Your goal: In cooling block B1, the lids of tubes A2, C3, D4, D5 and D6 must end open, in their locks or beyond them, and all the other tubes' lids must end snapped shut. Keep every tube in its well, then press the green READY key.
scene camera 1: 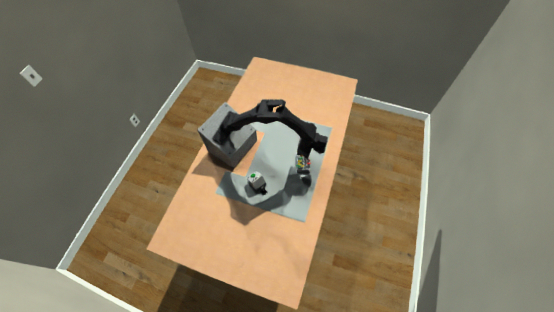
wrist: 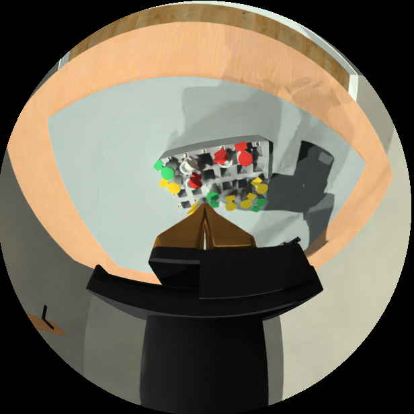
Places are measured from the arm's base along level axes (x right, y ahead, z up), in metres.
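Pixels of known places: gripper, fingertip midpoint: (scene camera 1: 301, 155); arm's base, origin of the base link: (scene camera 1: 225, 127).
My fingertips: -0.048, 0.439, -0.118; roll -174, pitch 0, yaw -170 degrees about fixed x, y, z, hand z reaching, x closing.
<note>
For each thing: its middle in the pictures, then the offset to it from my fingertips, as dx, dy, dz. "pt": a spot on its surface instead. Level surfaces: height alone.
- cooling block, body centre: (scene camera 1: 302, 162) +0.012, +0.018, -0.044
- small grey box, surface spot: (scene camera 1: 258, 182) pt +0.245, -0.160, +0.005
- grey mat, its level: dz -0.059
- wooden table, its level: dz -0.062
The cooling block (scene camera 1: 303, 163) (wrist: 235, 175) stands below my wrist. In the wrist view, the green lid (wrist: 167, 173) at A1, the yellow lid (wrist: 173, 188) at B1 and the red lid (wrist: 245, 159) at A5 look flat. The white lid (wrist: 189, 165) at A2 and two red lids (wrist: 221, 157) (wrist: 195, 181) stand up. Near-side lids are green (wrist: 212, 197) at about C3, yellow (wrist: 230, 205) (wrist: 246, 203) and green (wrist: 261, 202); their latching is unclear. My gripper (wrist: 204, 208) is shut and empty, its tips beside a tilted yellow lid (wrist: 193, 208). The green READY key (scene camera 1: 254, 175) tops a small box.
The small grey box (scene camera 1: 258, 182) stands on the grey mat (scene camera 1: 275, 150) (wrist: 125, 150), well left of the block in the scene view. The arm's large grey base block (scene camera 1: 229, 150) stands at the table's left side. The wooden table (scene camera 1: 225, 225) extends around the mat.
</note>
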